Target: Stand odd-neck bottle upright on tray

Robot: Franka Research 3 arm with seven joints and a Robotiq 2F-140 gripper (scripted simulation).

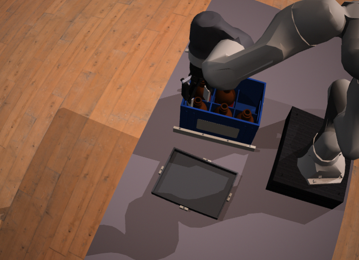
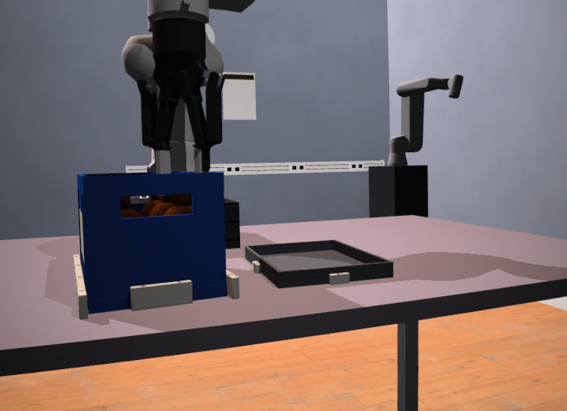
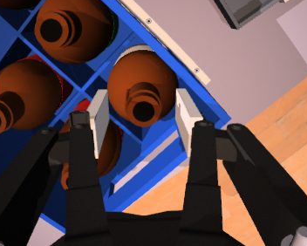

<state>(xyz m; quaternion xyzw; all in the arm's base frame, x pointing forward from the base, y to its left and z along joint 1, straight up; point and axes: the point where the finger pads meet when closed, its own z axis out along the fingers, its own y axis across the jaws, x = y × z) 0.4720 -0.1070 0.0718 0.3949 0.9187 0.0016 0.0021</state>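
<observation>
Right now the crate is 90 mm below my hand, 90 mm behind it and 40 mm to the right of it. The rest, counted from my hand: bottle (170 mm behind, 90 mm below); then dark tray (240 mm to the left, 160 mm below, 60 mm behind).
</observation>
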